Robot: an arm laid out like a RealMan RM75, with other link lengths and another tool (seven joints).
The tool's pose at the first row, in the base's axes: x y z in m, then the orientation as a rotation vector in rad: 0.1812 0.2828 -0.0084 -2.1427 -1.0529 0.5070
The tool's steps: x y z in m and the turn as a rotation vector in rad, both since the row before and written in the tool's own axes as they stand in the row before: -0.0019 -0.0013 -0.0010 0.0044 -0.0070 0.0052; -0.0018 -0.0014 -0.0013 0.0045 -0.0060 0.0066; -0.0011 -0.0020 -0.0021 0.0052 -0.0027 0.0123; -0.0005 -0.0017 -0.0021 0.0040 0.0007 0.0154; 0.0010 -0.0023 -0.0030 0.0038 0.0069 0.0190; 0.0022 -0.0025 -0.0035 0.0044 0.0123 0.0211; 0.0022 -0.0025 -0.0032 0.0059 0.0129 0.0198; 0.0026 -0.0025 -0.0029 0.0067 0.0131 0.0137; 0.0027 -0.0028 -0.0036 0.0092 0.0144 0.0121; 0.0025 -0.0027 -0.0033 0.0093 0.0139 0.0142; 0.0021 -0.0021 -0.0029 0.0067 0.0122 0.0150; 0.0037 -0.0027 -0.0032 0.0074 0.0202 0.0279; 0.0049 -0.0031 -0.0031 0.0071 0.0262 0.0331
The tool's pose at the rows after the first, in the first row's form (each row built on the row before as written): 0.1800 0.2814 -0.0067 -2.1418 -1.0494 0.5192; 0.1790 0.2800 -0.0047 -2.1417 -1.0438 0.5309; 0.1786 0.2792 -0.0017 -2.1447 -1.0303 0.5419; 0.1787 0.2787 0.0010 -2.1508 -1.0123 0.5500; 0.1800 0.2793 0.0046 -2.1596 -0.9873 0.5527; 0.1823 0.2808 0.0086 -2.1693 -0.9568 0.5505; 0.1845 0.2823 0.0124 -2.1767 -0.9266 0.5475; 0.1868 0.2842 0.0159 -2.1796 -0.9023 0.5416; 0.1895 0.2860 0.0201 -2.1793 -0.8779 0.5342; 0.1920 0.2877 0.0240 -2.1798 -0.8515 0.5284; 0.1943 0.2889 0.0272 -2.1827 -0.8263 0.5241; 0.1977 0.2913 0.0309 -2.1921 -0.7830 0.5173; 0.2019 0.2947 0.0347 -2.2042 -0.7310 0.5061
